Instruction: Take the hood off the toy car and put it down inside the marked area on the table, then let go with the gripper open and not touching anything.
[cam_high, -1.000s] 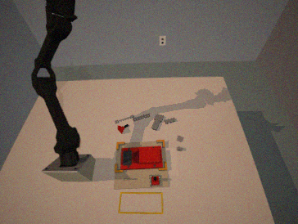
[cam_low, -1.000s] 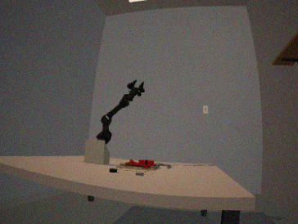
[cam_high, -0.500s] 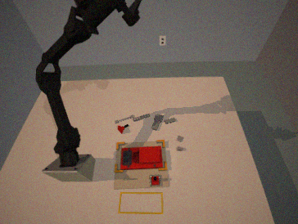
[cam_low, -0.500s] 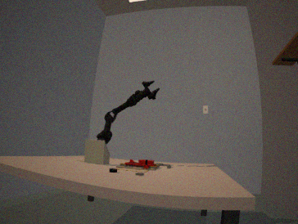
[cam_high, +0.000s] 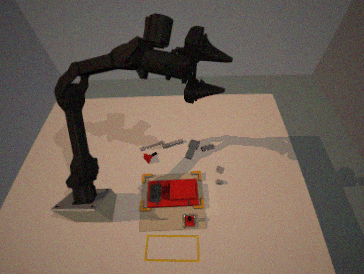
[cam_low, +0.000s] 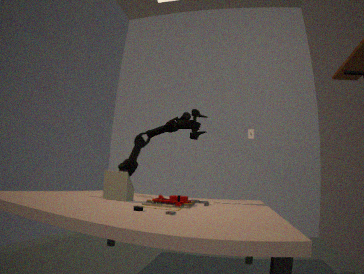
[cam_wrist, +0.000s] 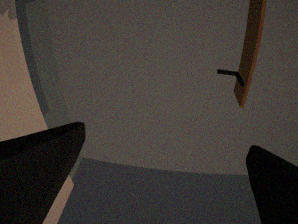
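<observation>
The red hood is 450 mm below my gripper tip, 140 mm behind it and 90 mm to the right of it.
</observation>
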